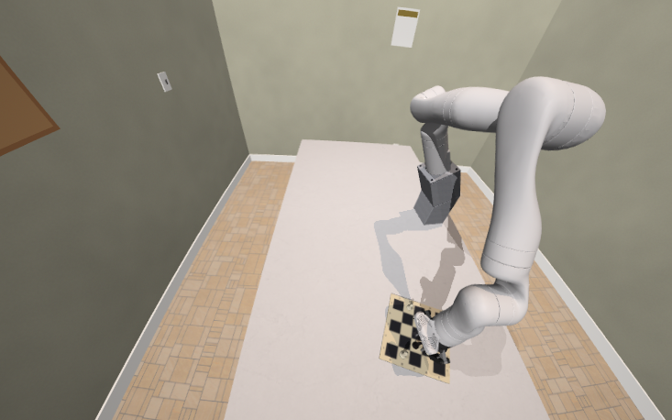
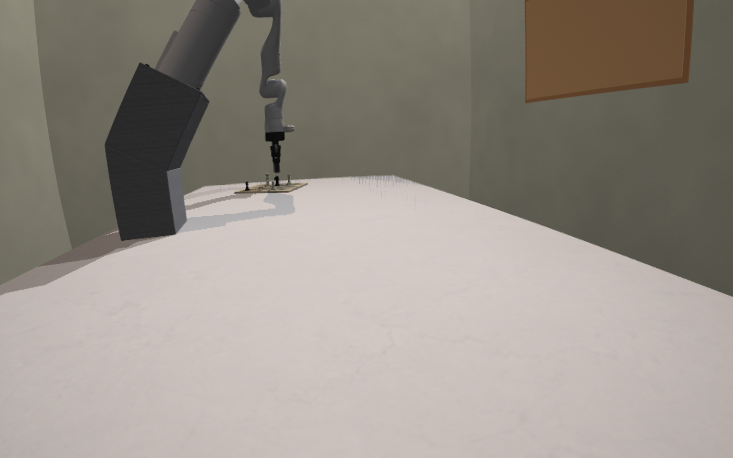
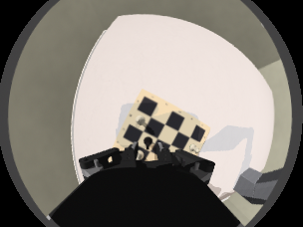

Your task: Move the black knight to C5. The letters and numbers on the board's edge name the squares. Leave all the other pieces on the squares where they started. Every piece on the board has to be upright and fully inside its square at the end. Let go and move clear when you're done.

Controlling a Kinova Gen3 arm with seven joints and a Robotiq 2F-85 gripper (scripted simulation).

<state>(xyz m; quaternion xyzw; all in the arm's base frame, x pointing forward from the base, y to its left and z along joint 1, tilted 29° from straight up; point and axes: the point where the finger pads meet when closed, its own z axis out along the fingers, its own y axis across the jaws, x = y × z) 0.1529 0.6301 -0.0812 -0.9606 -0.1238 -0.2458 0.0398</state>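
My hand is 50 mm above the black knight. From my hand the other things lie so: light piece (40 mm ahead, 30 mm to the left, 50 mm below); then chessboard (10 mm behind, 40 mm to the right, 70 mm below); then black pawn (100 mm behind, 100 mm to the right, 60 mm below).
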